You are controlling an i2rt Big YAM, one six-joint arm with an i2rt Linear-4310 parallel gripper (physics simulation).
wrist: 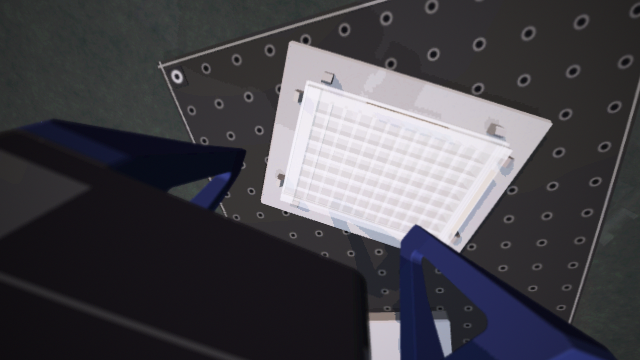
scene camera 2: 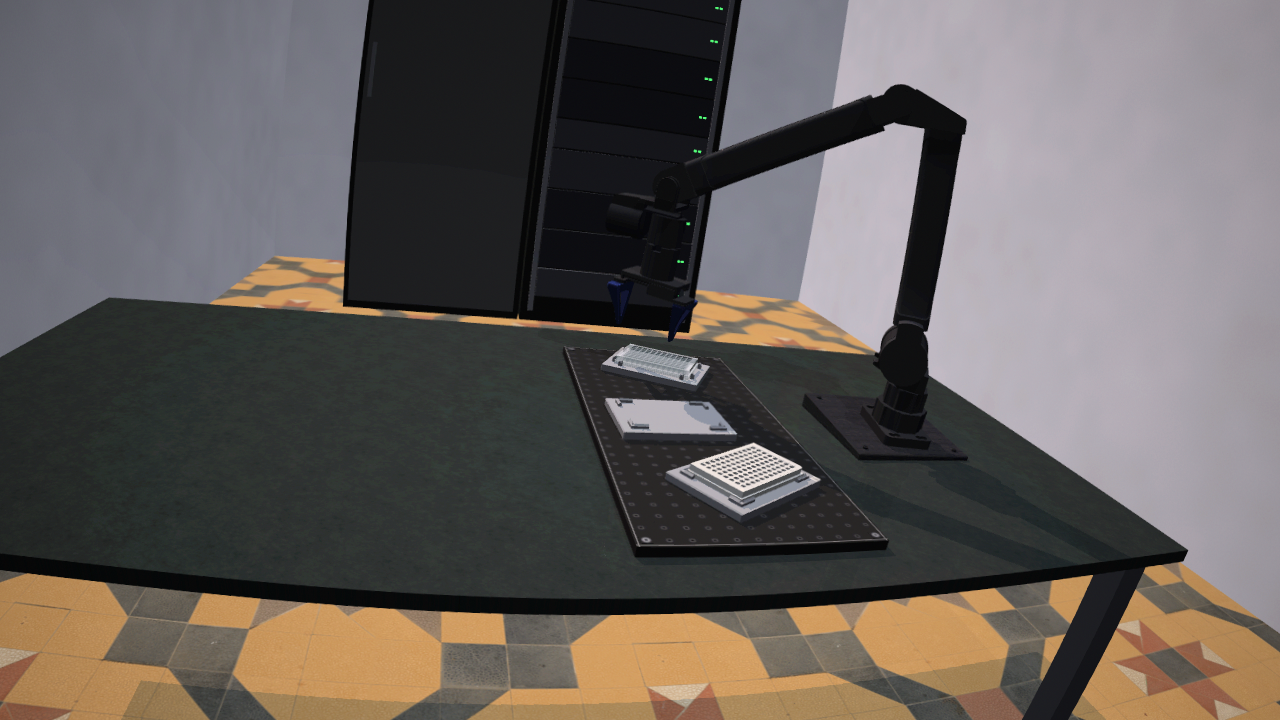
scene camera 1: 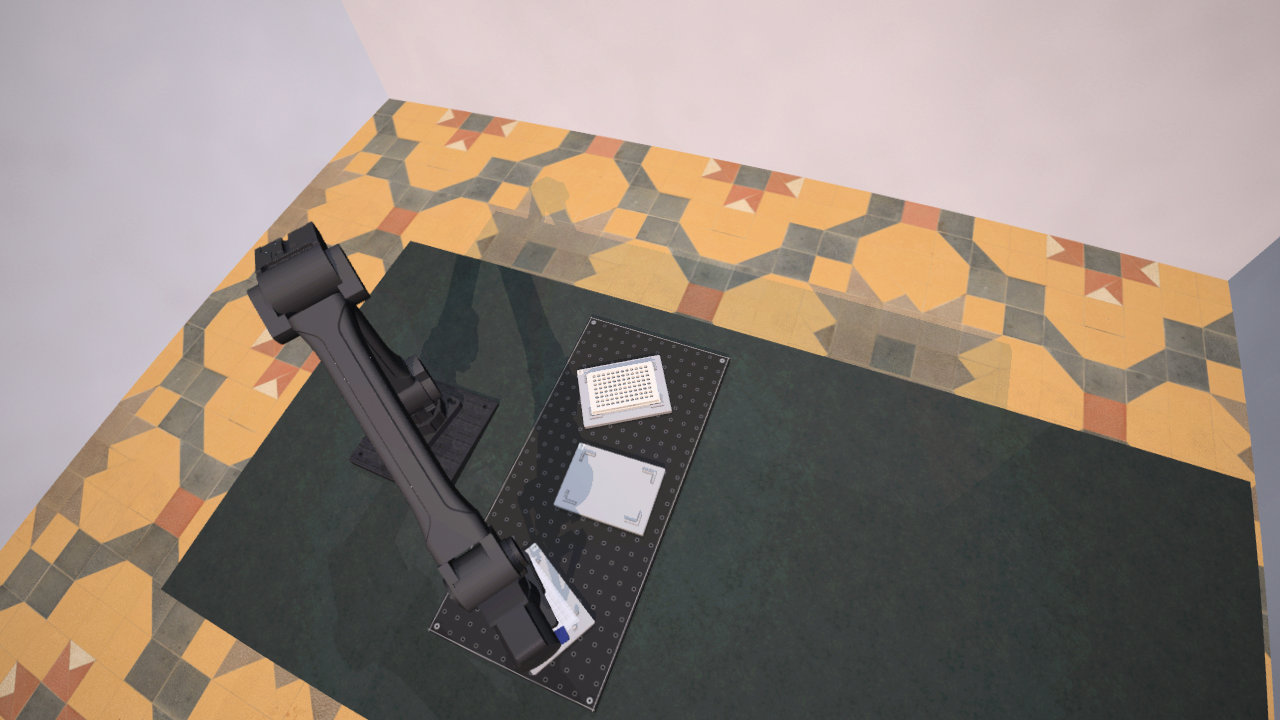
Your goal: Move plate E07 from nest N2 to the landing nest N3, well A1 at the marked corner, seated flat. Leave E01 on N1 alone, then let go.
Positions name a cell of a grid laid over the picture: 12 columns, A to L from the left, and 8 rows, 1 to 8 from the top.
Note:
The gripper (scene camera 2: G4) is open, holding nothing. Also in view: a clear gridded plate (scene camera 2: F4). Further things: a white well plate (scene camera 2: H6) and a white nest (scene camera 1: F6).
The clear gridded plate shows as well in the wrist view (wrist: H4) and in scene camera 1 (scene camera 1: F7). The white well plate also shows in scene camera 1 (scene camera 1: F5). The gripper also shows in the wrist view (wrist: G5) and in scene camera 1 (scene camera 1: F7). The wrist view does not show the white well plate: it is out of frame.

